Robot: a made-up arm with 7 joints.
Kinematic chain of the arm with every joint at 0, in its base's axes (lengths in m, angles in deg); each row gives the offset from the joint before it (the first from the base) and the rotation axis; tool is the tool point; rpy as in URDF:
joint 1: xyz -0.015 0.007 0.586 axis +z
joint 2: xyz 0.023 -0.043 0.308 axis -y
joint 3: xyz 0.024 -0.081 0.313 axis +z
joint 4: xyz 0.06 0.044 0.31 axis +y
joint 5: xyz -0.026 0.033 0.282 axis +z
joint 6: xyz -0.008 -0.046 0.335 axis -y
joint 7: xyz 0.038 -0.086 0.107 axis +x
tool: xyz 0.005 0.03 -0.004 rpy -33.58 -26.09 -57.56
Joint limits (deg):
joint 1: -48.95..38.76
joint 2: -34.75..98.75
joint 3: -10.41..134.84
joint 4: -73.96..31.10
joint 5: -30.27..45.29
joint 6: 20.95..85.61
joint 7: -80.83..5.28
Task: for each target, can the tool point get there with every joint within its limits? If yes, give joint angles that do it. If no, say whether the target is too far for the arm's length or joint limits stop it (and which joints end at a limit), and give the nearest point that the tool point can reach.
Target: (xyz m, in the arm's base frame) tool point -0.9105 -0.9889 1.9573
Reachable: no: too far | nearest point -0.7294 -0.7756 1.7400 | short by 0.354 m
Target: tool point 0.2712 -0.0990 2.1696
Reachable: yes | joints -18.06 -0.56 36.84 19.53 38.15 72.74 -19.83
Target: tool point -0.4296 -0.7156 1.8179
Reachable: yes | joints 22.55 34.80 73.59 -34.03 22.14 75.08 -4.41
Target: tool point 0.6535 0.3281 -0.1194
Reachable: no: joint limits stop it (at a limit: joint 1, joint 2, joint 3, joint 4, joint 5, joint 6, joint 7) | nearest point -0.3324 0.4228 0.2160 | short by 1.046 m
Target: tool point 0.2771 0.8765 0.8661
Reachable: no: joint limits stop it (at a limit: joint 1, joint 4, joint 5, joint 6, joint 7) | nearest point -0.5082 1.1217 0.8260 | short by 0.824 m
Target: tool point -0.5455 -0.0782 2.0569
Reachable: yes | joints -31.98 15.65 60.92 -15.94 -12.84 79.43 -18.12
